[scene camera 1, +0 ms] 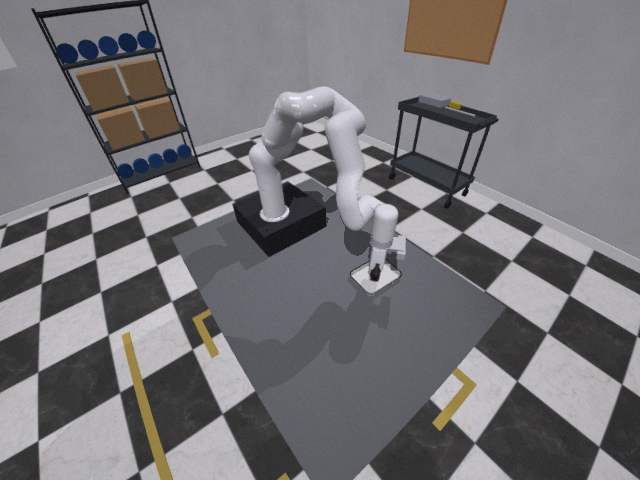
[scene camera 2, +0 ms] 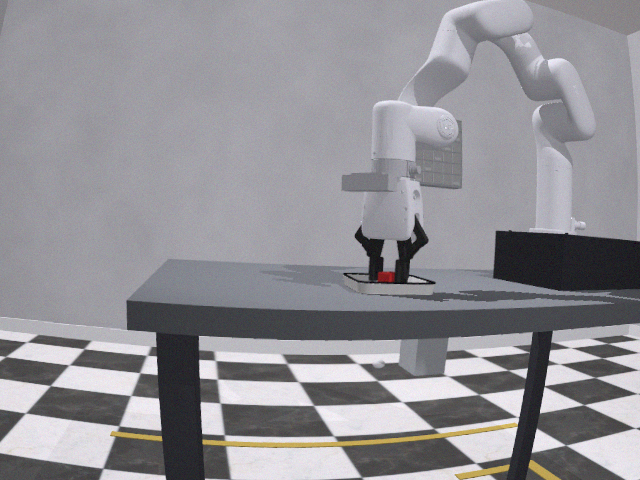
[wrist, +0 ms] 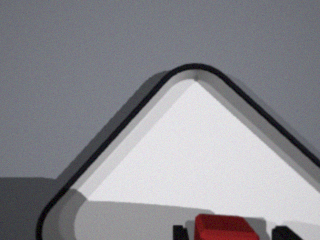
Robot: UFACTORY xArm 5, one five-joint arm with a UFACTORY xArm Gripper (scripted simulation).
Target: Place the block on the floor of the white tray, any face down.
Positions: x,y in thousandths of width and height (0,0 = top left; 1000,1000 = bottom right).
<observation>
white tray: scene camera 1 565,572; scene camera 2 562,589; wrist 614,602
</observation>
